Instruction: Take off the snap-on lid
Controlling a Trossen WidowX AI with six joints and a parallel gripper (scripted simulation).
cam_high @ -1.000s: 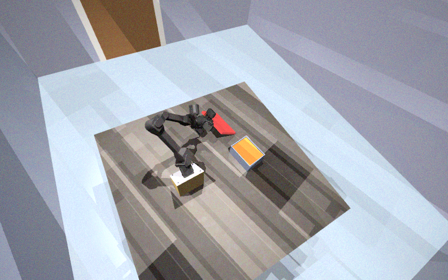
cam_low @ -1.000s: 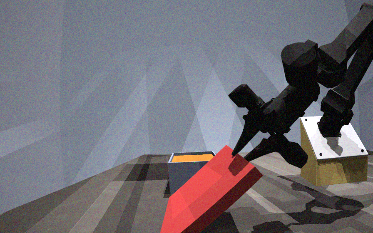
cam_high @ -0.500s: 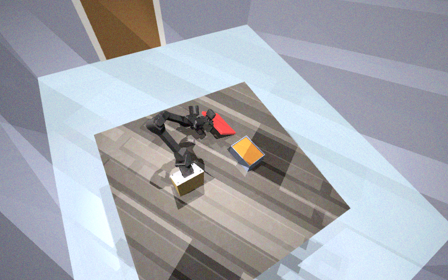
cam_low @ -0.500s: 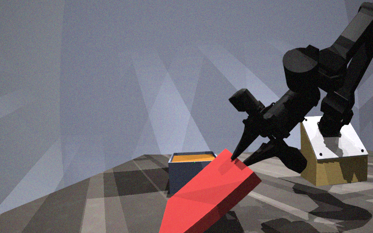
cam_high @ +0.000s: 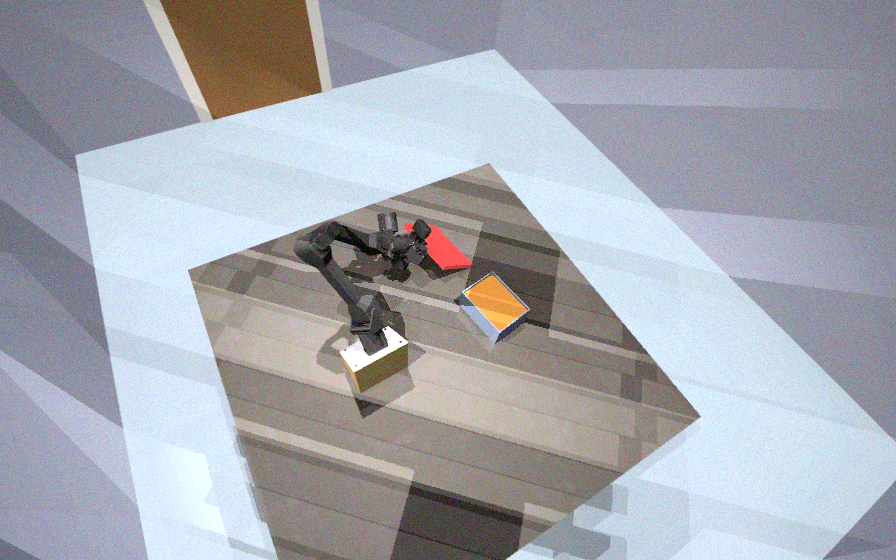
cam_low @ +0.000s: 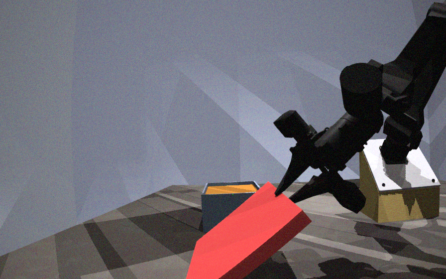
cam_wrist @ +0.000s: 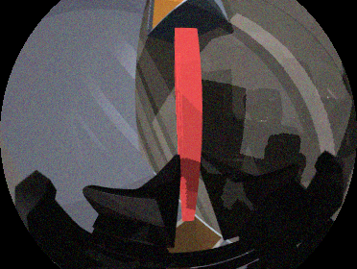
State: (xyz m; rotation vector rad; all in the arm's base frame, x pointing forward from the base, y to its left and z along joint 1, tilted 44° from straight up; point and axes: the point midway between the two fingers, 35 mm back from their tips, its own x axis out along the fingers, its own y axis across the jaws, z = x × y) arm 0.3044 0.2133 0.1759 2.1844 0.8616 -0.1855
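My gripper tip is now 7 cm short of the red lid, 5 cm above it and 1 cm to the right of it. The rest, counted from my gripper tip: storage box 30 cm to the right, 11 cm ahead, 7 cm below.
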